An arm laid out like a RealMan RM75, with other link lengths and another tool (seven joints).
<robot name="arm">
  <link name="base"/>
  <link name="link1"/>
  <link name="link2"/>
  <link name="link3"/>
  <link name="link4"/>
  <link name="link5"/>
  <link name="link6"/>
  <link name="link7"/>
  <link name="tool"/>
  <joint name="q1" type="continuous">
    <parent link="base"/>
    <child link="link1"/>
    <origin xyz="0 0 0.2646"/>
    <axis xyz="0 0 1"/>
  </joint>
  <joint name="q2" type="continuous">
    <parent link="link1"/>
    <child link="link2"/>
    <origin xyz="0 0 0"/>
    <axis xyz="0 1 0"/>
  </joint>
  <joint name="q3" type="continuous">
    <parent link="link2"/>
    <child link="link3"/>
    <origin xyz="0 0 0.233"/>
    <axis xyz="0 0 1"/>
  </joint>
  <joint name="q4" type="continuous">
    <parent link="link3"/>
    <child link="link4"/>
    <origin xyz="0 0 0"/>
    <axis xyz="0 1 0"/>
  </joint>
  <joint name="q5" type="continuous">
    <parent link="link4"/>
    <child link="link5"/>
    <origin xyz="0 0 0.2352"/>
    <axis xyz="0 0 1"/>
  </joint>
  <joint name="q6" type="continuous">
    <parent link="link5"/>
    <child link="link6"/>
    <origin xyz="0 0 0"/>
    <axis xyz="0 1 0"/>
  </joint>
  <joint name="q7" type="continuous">
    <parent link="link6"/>
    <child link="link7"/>
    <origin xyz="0 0 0.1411"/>
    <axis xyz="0 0 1"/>
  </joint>
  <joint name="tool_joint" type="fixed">
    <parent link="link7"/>
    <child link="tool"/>
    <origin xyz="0.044 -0.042 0.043" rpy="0 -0.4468 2.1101"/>
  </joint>
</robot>
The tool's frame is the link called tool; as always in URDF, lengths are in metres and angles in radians. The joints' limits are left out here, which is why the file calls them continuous.
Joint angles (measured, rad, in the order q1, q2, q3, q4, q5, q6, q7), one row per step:
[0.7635 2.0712 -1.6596 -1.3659 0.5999 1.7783 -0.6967]
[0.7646 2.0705 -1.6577 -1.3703 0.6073 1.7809 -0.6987]
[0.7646 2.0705 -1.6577 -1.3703 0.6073 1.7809 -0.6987]
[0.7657 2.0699 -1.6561 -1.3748 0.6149 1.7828 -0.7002]
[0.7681 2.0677 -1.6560 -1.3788 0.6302 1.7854 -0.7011]
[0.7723 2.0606 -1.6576 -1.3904 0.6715 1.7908 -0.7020]
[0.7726 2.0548 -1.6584 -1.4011 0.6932 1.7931 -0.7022]
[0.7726 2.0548 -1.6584 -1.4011 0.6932 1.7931 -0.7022]
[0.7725 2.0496 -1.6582 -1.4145 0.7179 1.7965 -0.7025]
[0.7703 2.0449 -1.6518 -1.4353 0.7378 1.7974 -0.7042]
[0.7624 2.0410 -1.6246 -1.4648 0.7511 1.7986 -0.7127]
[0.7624 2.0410 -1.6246 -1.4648 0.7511 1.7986 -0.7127]
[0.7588 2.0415 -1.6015 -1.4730 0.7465 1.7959 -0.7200]
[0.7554 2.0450 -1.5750 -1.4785 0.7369 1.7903 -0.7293]
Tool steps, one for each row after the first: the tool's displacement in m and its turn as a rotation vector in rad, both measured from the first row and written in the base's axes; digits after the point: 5 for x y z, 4 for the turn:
[-0.00185 -0.00024 -0.00012 -0.0042 0.0068 0.0032]
[-0.00185 -0.00024 -0.00012 -0.0042 0.0068 0.0032]
[-0.00382 -0.00047 -0.00036 -0.0081 0.0141 0.0065]
[-0.00647 -0.00126 -0.00120 -0.0165 0.0248 0.0094]
[-0.01292 -0.00363 -0.00321 -0.0380 0.0526 0.0163]
[-0.01644 -0.00457 -0.00325 -0.0463 0.0677 0.0223]
[-0.01644 -0.00457 -0.00325 -0.0463 0.0677 0.0223]
[-0.02083 -0.00599 -0.00347 -0.0566 0.0863 0.0292]
[-0.02627 -0.00601 -0.00213 -0.0577 0.1093 0.0415]
[-0.03165 -0.00340 0.00331 -0.0425 0.1430 0.0548]
[-0.03165 -0.00340 0.00331 -0.0425 0.1430 0.0548]
[-0.03253 0.00012 0.00742 -0.0236 0.1581 0.0575]
[-0.03303 0.00438 0.01139 -0.0008 0.1739 0.0598]

